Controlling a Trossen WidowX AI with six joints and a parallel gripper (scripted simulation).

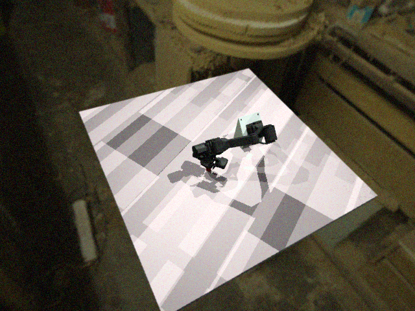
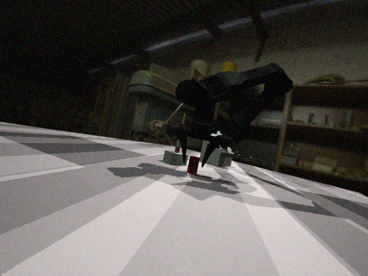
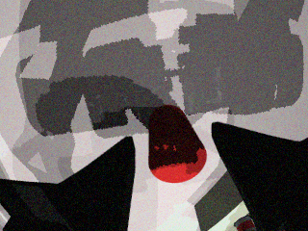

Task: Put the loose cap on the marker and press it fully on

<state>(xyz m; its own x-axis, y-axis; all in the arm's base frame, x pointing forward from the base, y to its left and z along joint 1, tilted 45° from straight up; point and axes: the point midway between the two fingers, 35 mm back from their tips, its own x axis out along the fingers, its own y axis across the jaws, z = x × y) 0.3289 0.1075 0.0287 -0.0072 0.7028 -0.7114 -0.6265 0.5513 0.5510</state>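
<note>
My gripper tip is right at the red cap. Also, from my gripper tip: pale holder block (11 cm to the right, 4 cm behind).
</note>
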